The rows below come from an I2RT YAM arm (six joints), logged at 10 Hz.
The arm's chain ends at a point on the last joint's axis. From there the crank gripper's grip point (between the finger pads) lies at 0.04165 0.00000 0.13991 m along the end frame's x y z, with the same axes.
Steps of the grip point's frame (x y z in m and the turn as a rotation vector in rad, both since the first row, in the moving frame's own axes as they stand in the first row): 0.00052 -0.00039 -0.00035 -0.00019 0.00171 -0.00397; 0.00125 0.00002 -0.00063 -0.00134 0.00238 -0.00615; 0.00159 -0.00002 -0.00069 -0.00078 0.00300 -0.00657; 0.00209 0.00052 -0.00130 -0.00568 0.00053 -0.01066; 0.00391 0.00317 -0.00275 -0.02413 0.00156 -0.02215; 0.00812 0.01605 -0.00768 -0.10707 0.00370 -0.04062; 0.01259 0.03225 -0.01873 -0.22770 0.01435 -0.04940
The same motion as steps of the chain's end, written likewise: 0.00028 -0.00025 -0.00028 -0.00019 0.00171 -0.00397; 0.00092 0.00009 -0.00053 -0.00134 0.00238 -0.00615; 0.00117 0.00015 -0.00056 -0.00078 0.00300 -0.00657; 0.00201 0.00017 -0.00128 -0.00568 0.00053 -0.01066; 0.00366 0.00072 -0.00266 -0.02413 0.00156 -0.02215; 0.00733 0.00281 -0.00681 -0.10707 0.00370 -0.04062; 0.00987 0.00284 -0.01475 -0.22770 0.01435 -0.04940
